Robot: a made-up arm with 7 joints. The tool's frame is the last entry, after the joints.
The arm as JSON. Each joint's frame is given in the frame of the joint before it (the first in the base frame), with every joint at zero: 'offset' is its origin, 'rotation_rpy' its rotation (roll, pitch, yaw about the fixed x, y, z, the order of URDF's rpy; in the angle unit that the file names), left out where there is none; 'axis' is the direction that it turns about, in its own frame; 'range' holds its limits. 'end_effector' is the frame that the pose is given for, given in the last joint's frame.
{
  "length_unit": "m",
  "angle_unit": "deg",
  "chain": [
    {
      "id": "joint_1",
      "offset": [
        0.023,
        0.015,
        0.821
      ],
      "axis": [
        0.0,
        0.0,
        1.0
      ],
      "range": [
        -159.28,
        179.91
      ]
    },
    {
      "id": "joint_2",
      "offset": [
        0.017,
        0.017,
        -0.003
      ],
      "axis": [
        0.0,
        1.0,
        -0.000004
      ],
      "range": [
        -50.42,
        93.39
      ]
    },
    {
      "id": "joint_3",
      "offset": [
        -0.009,
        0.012,
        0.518
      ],
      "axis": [
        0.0,
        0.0,
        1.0
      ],
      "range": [
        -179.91,
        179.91
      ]
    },
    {
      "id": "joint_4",
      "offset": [
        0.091,
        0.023,
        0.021
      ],
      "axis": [
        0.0,
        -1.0,
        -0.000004
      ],
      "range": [
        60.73,
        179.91
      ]
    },
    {
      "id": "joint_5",
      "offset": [
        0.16,
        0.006,
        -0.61
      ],
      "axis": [
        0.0,
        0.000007,
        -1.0
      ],
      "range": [
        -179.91,
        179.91
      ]
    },
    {
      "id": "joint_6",
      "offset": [
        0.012,
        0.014,
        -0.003
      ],
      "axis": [
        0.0,
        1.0,
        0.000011
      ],
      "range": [
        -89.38,
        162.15
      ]
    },
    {
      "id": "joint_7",
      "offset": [
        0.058,
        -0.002,
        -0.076
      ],
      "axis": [
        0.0,
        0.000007,
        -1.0
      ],
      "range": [
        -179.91,
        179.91
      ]
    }
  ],
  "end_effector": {
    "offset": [
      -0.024,
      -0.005,
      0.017
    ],
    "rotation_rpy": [
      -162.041,
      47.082,
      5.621
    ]
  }
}
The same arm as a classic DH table. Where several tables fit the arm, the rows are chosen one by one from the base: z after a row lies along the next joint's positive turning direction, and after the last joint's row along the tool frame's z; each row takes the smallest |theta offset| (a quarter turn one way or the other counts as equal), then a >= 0, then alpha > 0; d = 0 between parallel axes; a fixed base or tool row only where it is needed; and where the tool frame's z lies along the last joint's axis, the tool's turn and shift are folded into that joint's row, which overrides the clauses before.
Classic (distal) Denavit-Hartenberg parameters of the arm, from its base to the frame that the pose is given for. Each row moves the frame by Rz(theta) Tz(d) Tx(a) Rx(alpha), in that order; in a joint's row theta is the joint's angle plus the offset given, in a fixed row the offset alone. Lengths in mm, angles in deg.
base (fixed): a 27.5; alpha 0; d 0; theta0 33.11
joint_1: a 17; alpha -90; d 818; theta0 -33.11
joint_2: a -9; alpha 90; d 29; theta0 0
joint_3: a 91; alpha 90; d 539; theta0 0
joint_4: a 160; alpha 90; d -29; theta0 0
joint_5: a 12; alpha 90; d 613; theta0 0
joint_6: a 58; alpha -90; d 12; theta0 0
joint_7: a -12.3; alpha 49.63; d 41; theta0 -71.75
tool (fixed): a 0; alpha 0; d 27.9; theta0 74
Joint limits (deg, base to tool): -159.28..179.91 -50.42..93.39 -179.91..179.91 60.73..179.91 -179.91..179.91 -89.38..162.15 -179.91..179.91

